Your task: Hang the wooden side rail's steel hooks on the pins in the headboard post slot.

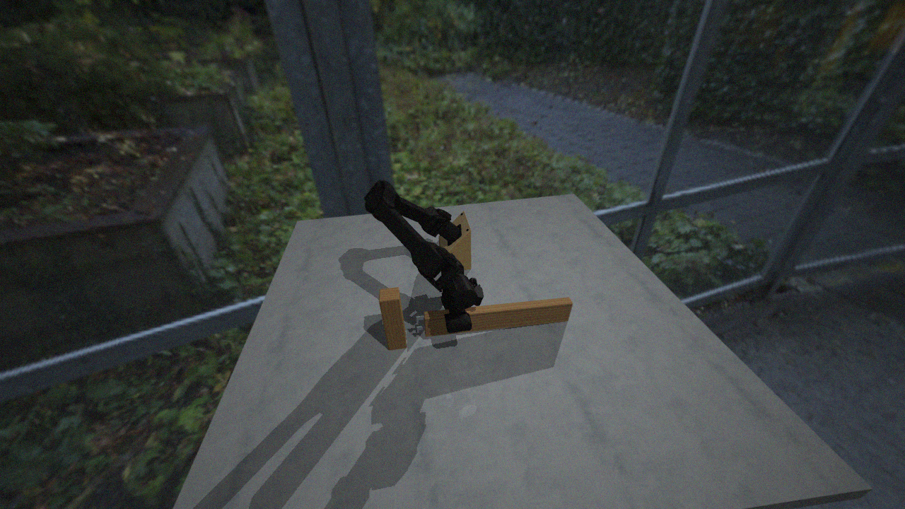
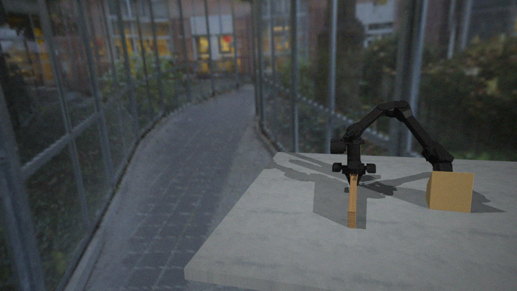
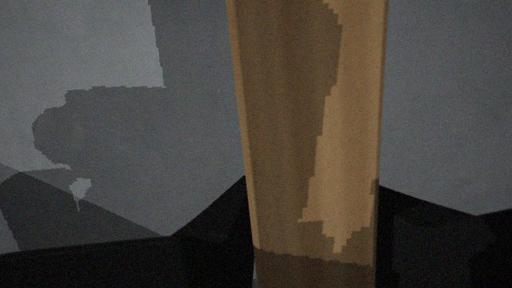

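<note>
The wooden headboard post lies 160 mm to the right of my gripper tip, 40 mm above it and 20 mm ahead of it.
</note>
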